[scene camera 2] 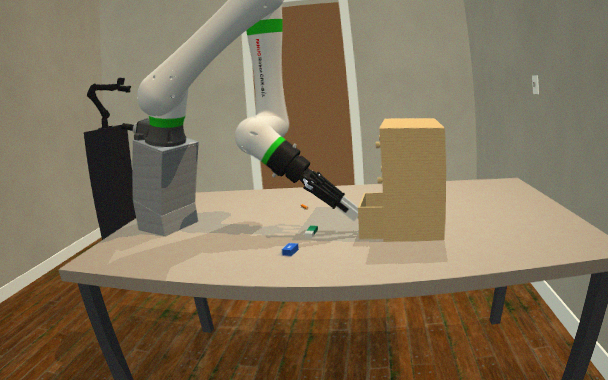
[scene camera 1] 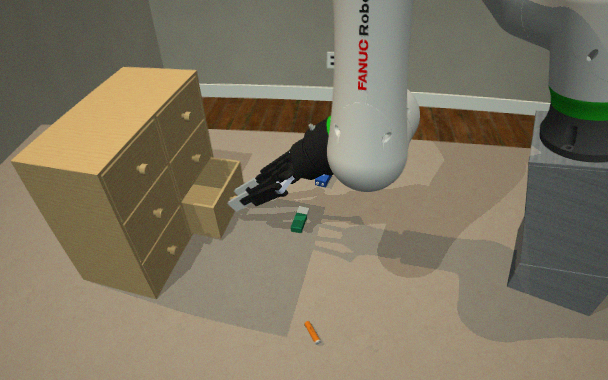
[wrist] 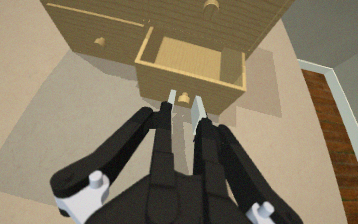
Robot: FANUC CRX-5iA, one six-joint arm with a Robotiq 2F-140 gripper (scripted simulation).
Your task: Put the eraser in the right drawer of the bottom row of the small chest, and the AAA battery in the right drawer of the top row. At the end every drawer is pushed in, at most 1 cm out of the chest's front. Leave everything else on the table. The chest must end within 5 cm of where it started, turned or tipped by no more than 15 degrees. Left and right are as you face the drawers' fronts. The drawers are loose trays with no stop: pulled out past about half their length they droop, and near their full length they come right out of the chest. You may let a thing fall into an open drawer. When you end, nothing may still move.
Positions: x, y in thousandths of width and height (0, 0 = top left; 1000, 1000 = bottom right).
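You'd see my gripper in the wrist view (513, 449), and it's there in scene camera 1 (387, 528) and in scene camera 2 (588, 567) as well.
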